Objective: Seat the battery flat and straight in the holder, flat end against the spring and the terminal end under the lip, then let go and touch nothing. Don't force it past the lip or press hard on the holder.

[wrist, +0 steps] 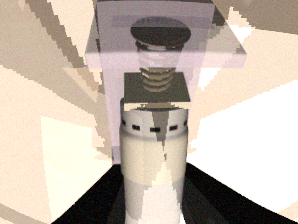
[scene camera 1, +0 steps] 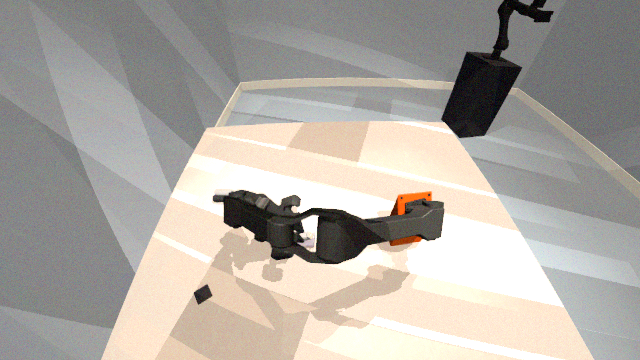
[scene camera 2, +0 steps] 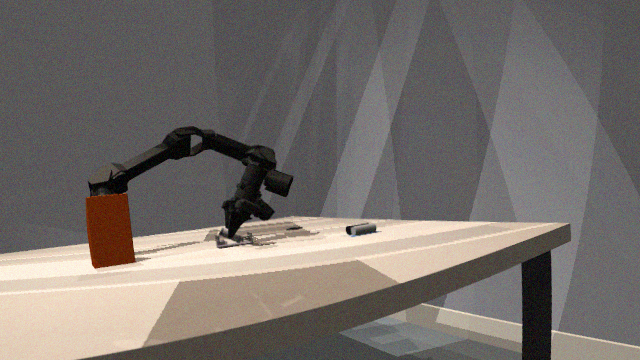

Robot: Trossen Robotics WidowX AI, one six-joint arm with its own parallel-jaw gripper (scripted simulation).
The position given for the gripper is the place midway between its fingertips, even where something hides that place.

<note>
In view: the gripper (scene camera 2: 228, 237).
The gripper also shows in the wrist view (wrist: 151, 173) and in scene camera 1 (scene camera 1: 303, 238).
</note>
